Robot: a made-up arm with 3 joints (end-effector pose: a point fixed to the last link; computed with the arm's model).
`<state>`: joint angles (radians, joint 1 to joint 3).
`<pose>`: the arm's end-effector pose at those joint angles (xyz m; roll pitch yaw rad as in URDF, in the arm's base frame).
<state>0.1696 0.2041 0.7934</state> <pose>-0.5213 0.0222 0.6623 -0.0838 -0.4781 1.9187</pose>
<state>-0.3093 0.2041 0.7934</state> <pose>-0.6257 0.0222 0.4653 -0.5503 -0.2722 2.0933</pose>
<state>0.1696 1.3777 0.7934</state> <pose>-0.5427 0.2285 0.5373 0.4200 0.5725 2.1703</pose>
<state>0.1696 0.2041 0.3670</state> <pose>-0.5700 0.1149 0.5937 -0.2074 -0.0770 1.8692</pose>
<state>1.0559 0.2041 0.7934</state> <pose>-0.1502 0.0222 0.8197 0.9437 -0.5532 1.3755</pose>
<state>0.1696 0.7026 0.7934</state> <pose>-0.5252 0.1276 0.6398 0.0969 -0.0185 1.9588</pose>
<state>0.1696 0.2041 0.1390</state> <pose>-0.5849 0.1543 0.5411 -0.2816 0.1341 1.8226</pose>
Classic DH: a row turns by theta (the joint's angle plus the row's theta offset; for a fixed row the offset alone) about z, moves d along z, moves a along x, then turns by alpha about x. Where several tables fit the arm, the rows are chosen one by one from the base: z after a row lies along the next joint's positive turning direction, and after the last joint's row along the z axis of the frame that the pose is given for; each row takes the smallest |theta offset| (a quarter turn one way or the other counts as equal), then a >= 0, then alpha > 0; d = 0 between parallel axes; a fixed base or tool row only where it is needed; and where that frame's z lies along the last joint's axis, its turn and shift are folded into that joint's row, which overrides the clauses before.
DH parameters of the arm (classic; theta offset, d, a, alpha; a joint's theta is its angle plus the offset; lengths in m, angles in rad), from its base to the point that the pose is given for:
base (fixed): 0 0.35 -0.17 -1.5708
joint 1: -1.5708 0.03 0.03 1.5708
joint 2: -0.7289 0.1641 0.0083 -2.4306
joint 3: 0.6951 -0.1058 -0.2152 1.5961
tool (fixed): 2.8178 0.2032 0 0

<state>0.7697 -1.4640 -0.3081</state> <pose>-0.3327 0.0462 0.7912 0.4822 -0.7036 0.5971</pose>
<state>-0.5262 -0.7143 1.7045</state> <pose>-0.3790 -0.2814 0.2213 -1.8024 -0.6200 -2.2926</pose>
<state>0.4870 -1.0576 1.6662</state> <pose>-0.4404 -0.2527 0.3794 -3.1339 -0.6093 -1.4639</pose>
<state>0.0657 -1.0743 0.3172</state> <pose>-0.5962 -0.0687 0.5365 -0.9911 -1.1915 2.2271</pose>
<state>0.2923 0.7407 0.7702</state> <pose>-0.4924 0.1382 0.6730 0.2170 -0.0096 1.9698</pose>
